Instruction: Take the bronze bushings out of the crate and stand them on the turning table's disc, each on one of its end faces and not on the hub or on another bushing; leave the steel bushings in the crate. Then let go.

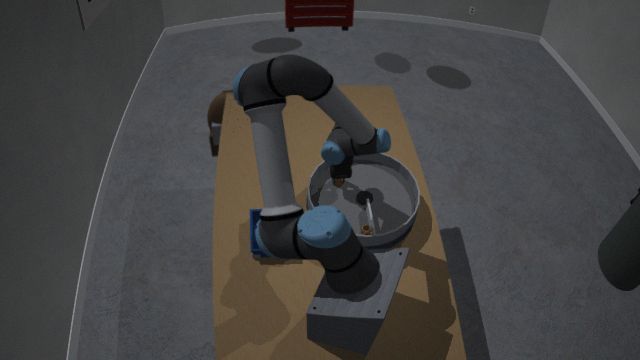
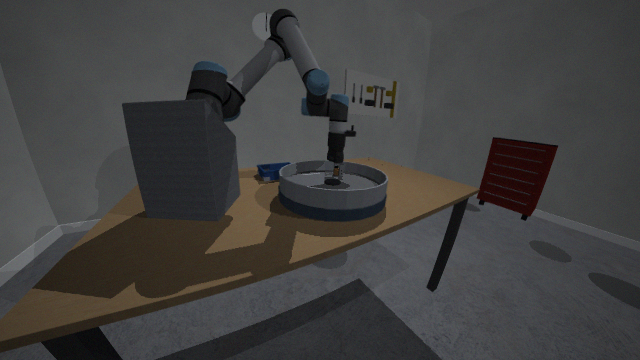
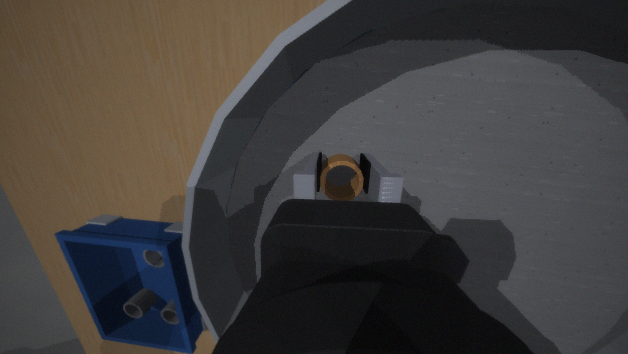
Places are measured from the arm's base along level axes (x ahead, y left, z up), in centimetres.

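Where they show: gripper, between the fingertips: [image 1: 338, 181] [image 2: 338, 174] [image 3: 340, 165]; arm's base, origin of its link: [image 1: 353, 273] [image 2: 200, 125].
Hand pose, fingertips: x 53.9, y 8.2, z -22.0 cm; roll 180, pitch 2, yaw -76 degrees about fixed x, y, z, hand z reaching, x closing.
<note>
Each offset is from my fingertips to the centre of the thing. "pt": to the spot under its first point. Level surfaces: height alone.
My gripper [image 1: 339, 183] [image 2: 336, 172] [image 3: 340, 165] is shut on a bronze bushing {dx -0.6, dy -0.2, dz +1.2 cm} [image 3: 341, 194], held with its bore upright, inside the turning table's wall and low over the grey disc {dx -6.9, dy -10.6, dz -0.4 cm} [image 1: 395, 182] [image 3: 480, 125]. Whether the bushing touches the disc is unclear. It is beside the dark hub {dx -6.9, dy -10.6, dz +0.1 cm} [image 1: 364, 198] [image 2: 332, 182], apart from it. Another bronze bushing [image 1: 366, 229] is on the disc near the wall and appears upright. Three steel bushings {dx -19.5, dy +19.9, dz -3.8 cm} [image 3: 154, 258] {dx -31.2, dy +23.7, dz -3.8 cm} [image 3: 140, 303] {dx -30.1, dy +17.6, dz -3.8 cm} [image 3: 170, 312] are in the blue crate {dx -25.4, dy +21.7, dz -3.1 cm} [image 1: 254, 232] [image 2: 267, 174] [image 3: 181, 290]; no bronze shows there.
The turning table's raised grey wall [image 1: 414, 210] [image 2: 332, 197] [image 3: 215, 135] surrounds the disc. A thin light bar {pt dx -17.1, dy -12.4, dz +4.3 cm} [image 1: 369, 212] runs from the hub toward the standing bushing. The crate is just outside the wall. The arm's grey pedestal [image 1: 345, 327] [image 2: 175, 160] stands on the wooden table {dz -5.6 cm} [image 1: 360, 105] [image 2: 420, 192].
</note>
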